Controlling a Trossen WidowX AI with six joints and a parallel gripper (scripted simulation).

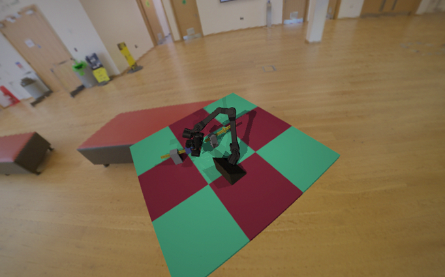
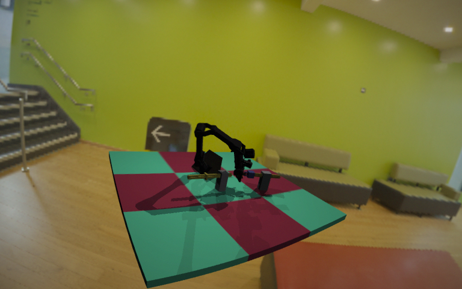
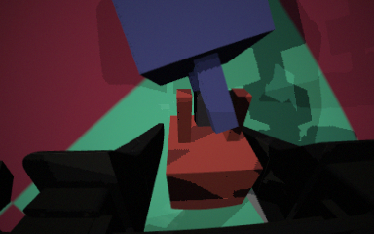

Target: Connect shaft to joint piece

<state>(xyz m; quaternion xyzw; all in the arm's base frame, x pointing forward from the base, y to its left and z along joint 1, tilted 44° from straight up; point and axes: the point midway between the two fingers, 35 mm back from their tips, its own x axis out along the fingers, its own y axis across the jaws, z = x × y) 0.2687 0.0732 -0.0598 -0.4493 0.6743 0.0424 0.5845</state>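
Right now the red square joint piece is 40 mm above my gripper tip.
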